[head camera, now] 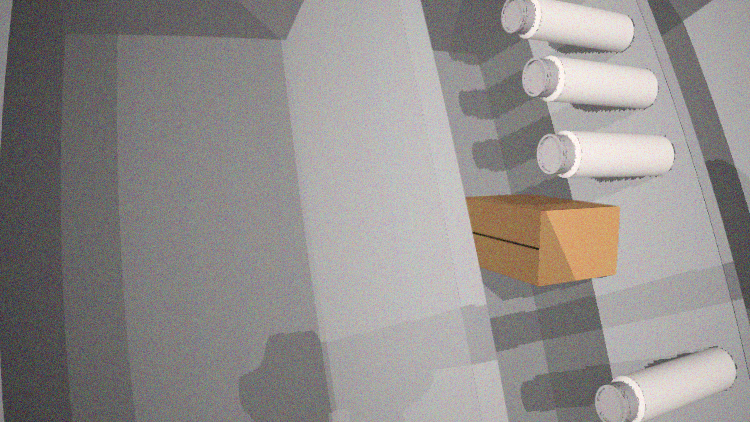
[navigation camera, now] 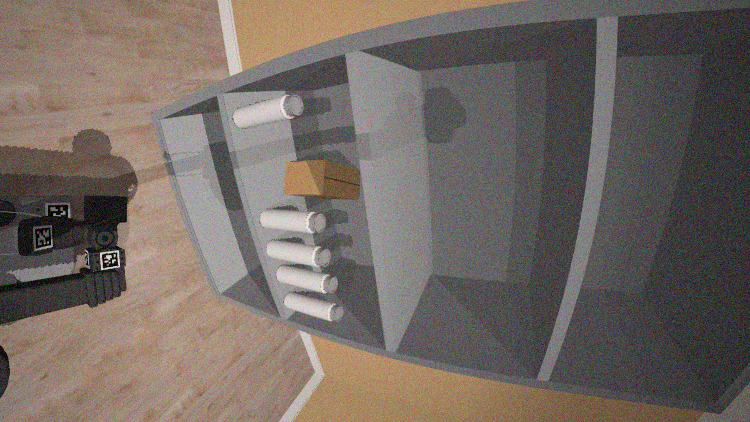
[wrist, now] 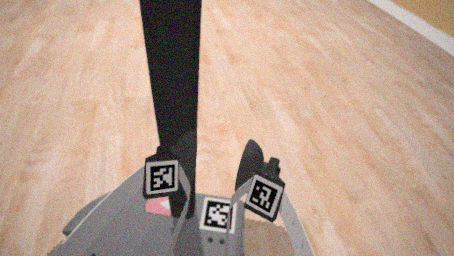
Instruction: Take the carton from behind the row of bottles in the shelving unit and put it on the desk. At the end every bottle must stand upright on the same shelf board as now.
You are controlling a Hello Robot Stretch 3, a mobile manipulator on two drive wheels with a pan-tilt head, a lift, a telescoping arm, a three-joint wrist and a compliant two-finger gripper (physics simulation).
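Places are measured from the robot's base along level axes (x down, y right, z back), in centimetres.
Pixels of known places: gripper, between the fingertips: [wrist: 220, 152].
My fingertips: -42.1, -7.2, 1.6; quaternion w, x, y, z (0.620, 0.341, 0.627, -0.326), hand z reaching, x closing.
Note:
Behind a point stands the place of what it marks, as x, y, z.
The orange-brown carton [head camera: 579, 241] {-62.9, 74.7, -11.4} [navigation camera: 304, 178] {-63.1, 74.7, -11.7} stands in the shelving unit [navigation camera: 445, 26] {-116.9, 45.8, -36.9}, set back from the line of white bottles, in a wide gap. Part of its top is hidden by the board above in the head view. On one side of the gap stands a lone upright bottle [head camera: 681, 377] {-66.0, 51.1, -27.4} [navigation camera: 259, 112] {-65.9, 50.5, -28.5}. On the other side several bottles stand upright in a row, the nearest bottle [head camera: 613, 154] {-67.7, 62.5, 2.2} [navigation camera: 288, 220] {-67.1, 62.5, 2.0} close to the carton. All share one shelf board [head camera: 660, 236] {-53.4, 65.6, -10.6} [navigation camera: 264, 175] {-53.4, 64.7, -12.4}. My gripper [wrist: 220, 152] {-42.1, -7.2, 1.6} is open and empty above the floor, outside the unit. The desk does not show.
The board above [head camera: 388, 157] {-99.1, 70.4, 2.1} [navigation camera: 393, 157] {-99.1, 66.7, -16.2} overhangs the bottles' compartment. My dark wrist [navigation camera: 104, 209] {-62.5, 15.4, -2.8} is in front of the unit's low end, over the wooden floor [navigation camera: 183, 362] {-0.1, 54.2, 75.1} [wrist: 90, 75] {-0.1, -65.6, 56.2}. A tan wall [navigation camera: 367, 367] {-53.5, 148.8, 111.8} is behind the unit.

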